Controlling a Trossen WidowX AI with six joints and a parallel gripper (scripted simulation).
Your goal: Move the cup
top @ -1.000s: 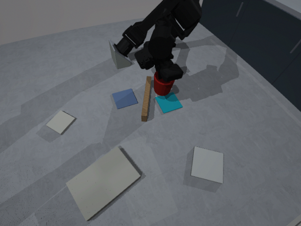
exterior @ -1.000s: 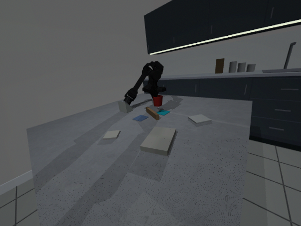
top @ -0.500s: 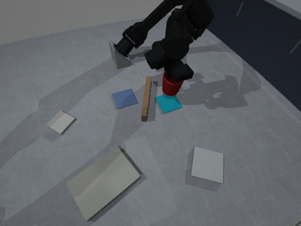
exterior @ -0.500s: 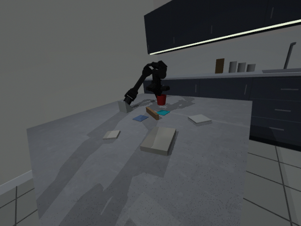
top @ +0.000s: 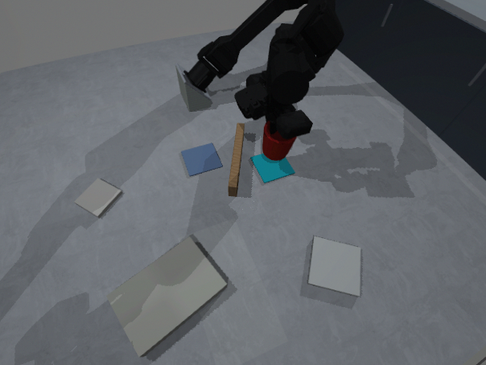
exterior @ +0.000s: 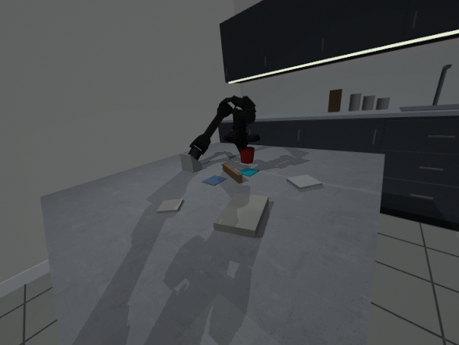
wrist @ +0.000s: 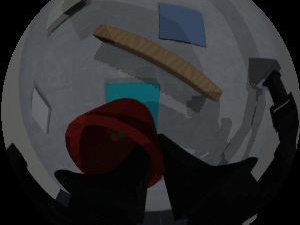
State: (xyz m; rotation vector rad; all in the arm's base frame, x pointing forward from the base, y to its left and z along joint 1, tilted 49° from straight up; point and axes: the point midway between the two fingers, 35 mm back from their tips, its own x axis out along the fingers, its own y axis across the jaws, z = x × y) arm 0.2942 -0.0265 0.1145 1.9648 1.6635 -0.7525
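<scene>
Right now the cyan pad is 10 cm below my gripper tip and 3 cm ahead of it. The rest, counted from my gripper tip: white slab 31 cm ahead, 9 cm below, 3 cm to the right; then red cup 3 cm ahead; then wooden bar 8 cm to the right, 8 cm below, 2 cm behind.
</scene>
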